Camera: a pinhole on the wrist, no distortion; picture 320 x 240 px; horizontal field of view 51.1 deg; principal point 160.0 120.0 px. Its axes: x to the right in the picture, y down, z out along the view. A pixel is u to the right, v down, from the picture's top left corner.
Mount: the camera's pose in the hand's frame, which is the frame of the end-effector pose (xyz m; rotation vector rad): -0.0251 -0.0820 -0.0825 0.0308 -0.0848 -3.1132
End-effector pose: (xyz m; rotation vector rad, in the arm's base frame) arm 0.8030 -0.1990 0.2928 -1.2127 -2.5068 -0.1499
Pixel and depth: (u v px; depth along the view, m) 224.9 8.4 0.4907
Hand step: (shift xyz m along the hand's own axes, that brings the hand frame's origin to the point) -0.1346 0.1053 0.3966
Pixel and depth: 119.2 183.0 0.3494
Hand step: 0.0120 -0.1275 0.2707
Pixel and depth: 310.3 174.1 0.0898
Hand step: -0.0669 -0.0927 0.0072
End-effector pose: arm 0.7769 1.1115 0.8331 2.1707 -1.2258 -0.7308
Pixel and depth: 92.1 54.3 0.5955
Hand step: 0.0803 0.0703 0.5079
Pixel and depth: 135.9 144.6 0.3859
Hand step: -0.0045 -0.0886 0.3048
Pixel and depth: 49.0 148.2 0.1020
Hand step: 0.0068 -0.0841 0.0204
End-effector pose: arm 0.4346 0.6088 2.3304 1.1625 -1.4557 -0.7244
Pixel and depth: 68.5 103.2 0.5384
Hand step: 0.1103 -0.0218 0.4563
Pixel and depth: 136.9 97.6 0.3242
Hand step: -0.0100 -0.0422 0.2404
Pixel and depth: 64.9 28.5 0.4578
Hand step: 0.0922 0.0713 0.3702
